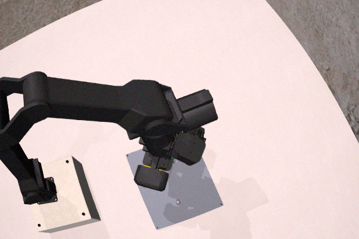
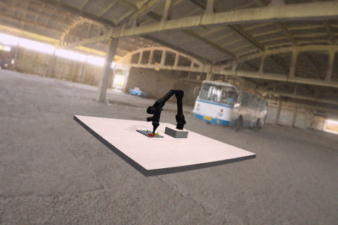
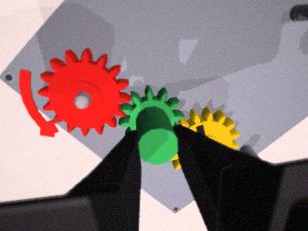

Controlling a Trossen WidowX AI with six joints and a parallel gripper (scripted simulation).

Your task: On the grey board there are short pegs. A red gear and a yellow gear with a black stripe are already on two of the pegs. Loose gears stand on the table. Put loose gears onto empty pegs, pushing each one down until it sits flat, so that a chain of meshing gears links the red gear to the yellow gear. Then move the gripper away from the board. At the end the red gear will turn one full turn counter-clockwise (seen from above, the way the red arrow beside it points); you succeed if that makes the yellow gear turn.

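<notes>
Now: gripper tip 10 mm above the green gear. Round my gripper tip: red arrow: 50 mm to the left, 50 mm ahead, 30 mm below; yellow gear: 40 mm behind, 20 mm to the right, 20 mm below.
</notes>
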